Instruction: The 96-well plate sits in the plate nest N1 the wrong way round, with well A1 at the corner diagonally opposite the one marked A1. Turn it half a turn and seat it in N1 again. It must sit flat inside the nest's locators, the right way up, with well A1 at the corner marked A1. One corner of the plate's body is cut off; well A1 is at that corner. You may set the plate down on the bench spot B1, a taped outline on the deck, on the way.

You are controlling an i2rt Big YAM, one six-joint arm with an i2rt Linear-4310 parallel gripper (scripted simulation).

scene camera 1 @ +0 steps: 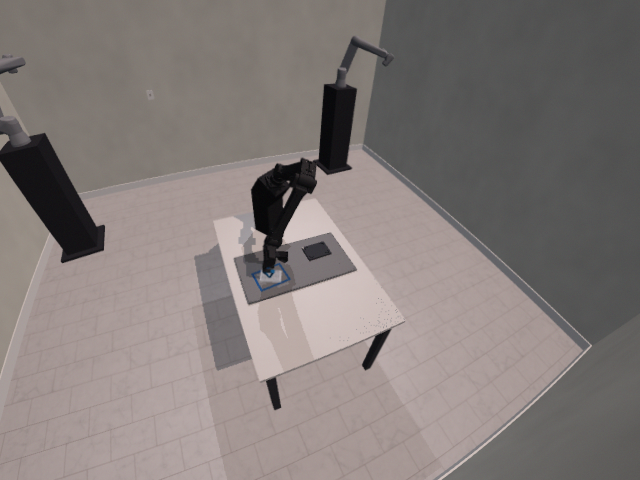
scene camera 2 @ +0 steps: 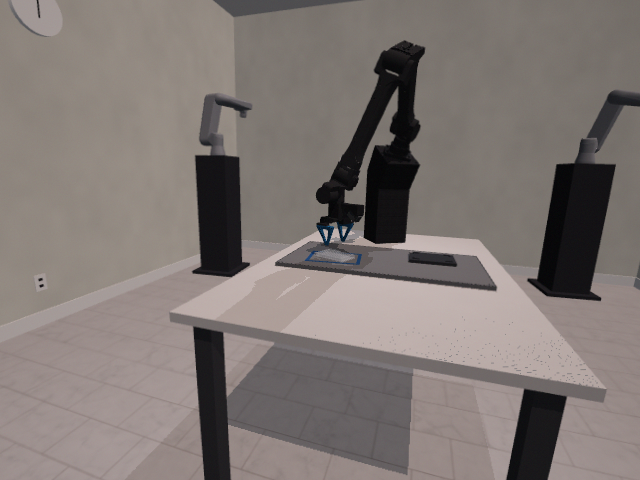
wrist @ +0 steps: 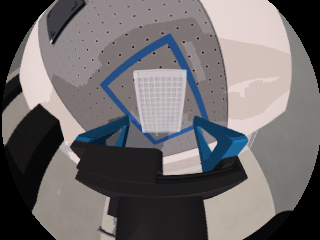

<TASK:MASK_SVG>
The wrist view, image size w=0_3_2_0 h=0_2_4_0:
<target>gripper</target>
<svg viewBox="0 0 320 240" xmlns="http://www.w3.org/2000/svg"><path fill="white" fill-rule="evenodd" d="M70 146L71 150L80 159L76 167L78 172L75 179L105 196L120 200L115 240L208 240L203 200L222 194L248 179L237 156L249 141L246 135L198 116L194 116L193 127L202 166L202 172L163 175L163 153L161 150L156 148L125 147L130 126L128 116L79 134ZM201 128L217 140L217 145L213 151L209 148ZM122 128L115 146L106 146L106 140Z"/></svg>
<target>96-well plate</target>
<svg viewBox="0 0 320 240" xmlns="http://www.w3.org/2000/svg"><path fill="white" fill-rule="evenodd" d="M133 71L142 133L180 132L187 70L150 69Z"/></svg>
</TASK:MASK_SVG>
